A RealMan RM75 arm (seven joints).
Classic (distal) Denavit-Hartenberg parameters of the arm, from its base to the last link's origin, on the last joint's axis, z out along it. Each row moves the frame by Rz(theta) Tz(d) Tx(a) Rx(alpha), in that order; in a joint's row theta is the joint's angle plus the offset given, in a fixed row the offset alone. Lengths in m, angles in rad.
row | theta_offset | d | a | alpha
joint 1 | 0.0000 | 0.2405 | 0.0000 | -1.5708
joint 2 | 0.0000 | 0.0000 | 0.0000 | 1.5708
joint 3 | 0.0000 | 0.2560 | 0.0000 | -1.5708
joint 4 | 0.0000 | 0.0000 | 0.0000 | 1.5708
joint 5 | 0.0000 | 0.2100 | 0.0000 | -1.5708
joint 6 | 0.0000 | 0.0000 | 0.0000 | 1.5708
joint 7 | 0.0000 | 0.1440 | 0.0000 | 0.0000
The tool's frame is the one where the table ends.
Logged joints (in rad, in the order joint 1, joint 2, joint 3, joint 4, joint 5, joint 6, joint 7), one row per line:
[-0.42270 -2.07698 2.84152 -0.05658 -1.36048 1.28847 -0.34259]
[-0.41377 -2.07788 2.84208 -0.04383 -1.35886 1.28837 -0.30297]
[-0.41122 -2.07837 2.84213 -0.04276 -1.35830 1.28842 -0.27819]
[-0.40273 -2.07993 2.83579 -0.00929 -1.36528 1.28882 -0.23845]
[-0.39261 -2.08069 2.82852 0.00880 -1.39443 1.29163 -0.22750]
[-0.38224 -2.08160 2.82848 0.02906 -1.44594 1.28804 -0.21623]
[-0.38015 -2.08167 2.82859 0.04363 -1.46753 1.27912 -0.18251]
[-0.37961 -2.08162 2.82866 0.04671 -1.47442 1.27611 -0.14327]
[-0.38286 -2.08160 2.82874 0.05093 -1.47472 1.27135 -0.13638]
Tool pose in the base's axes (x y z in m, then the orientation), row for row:
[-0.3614 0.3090 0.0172 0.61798 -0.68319 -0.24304 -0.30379]
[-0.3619 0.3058 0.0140 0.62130 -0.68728 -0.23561 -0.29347]
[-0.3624 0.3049 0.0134 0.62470 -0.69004 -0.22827 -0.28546]
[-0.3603 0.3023 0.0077 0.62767 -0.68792 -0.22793 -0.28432]
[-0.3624 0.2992 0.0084 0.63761 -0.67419 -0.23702 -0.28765]
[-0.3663 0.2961 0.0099 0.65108 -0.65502 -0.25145 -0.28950]
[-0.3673 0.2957 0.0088 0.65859 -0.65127 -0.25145 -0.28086]
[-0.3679 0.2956 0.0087 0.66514 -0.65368 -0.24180 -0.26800]
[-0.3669 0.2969 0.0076 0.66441 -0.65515 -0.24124 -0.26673]
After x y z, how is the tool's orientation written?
As a quaternion, w x y z.
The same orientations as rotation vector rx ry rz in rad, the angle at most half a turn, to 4 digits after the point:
[-1.5722 -0.5593 -0.6991]
[-1.5795 -0.5415 -0.6744]
[-1.5837 -0.5239 -0.6551]
[-1.5769 -0.5225 -0.6517]
[-1.5392 -0.5411 -0.6567]
[-1.4874 -0.5710 -0.6574]
[-1.4745 -0.5693 -0.6359]
[-1.4761 -0.5460 -0.6052]
[-1.4799 -0.5449 -0.6025]

